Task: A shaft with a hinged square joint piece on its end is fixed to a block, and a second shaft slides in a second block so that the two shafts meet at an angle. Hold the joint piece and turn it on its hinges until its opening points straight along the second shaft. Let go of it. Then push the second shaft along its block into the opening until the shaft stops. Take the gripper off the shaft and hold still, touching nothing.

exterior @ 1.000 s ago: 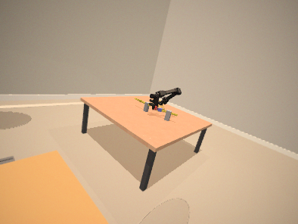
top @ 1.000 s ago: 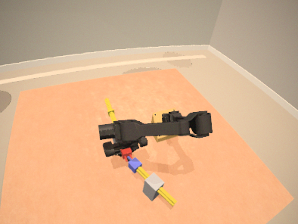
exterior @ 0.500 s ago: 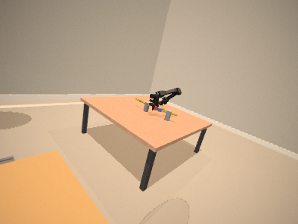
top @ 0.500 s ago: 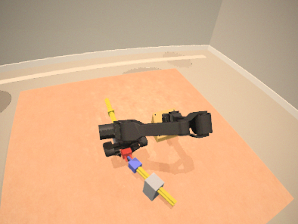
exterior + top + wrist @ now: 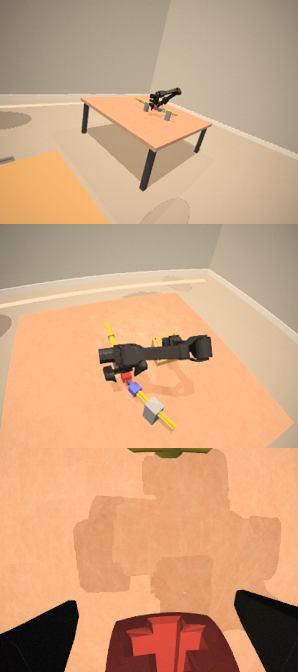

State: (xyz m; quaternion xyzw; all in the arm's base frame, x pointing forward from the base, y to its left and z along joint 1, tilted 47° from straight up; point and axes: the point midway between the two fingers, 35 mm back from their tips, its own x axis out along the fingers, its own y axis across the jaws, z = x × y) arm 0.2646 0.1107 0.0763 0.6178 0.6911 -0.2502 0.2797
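Right now my gripper tip is 2 cm to the right of the red joint piece and 4 cm below it.
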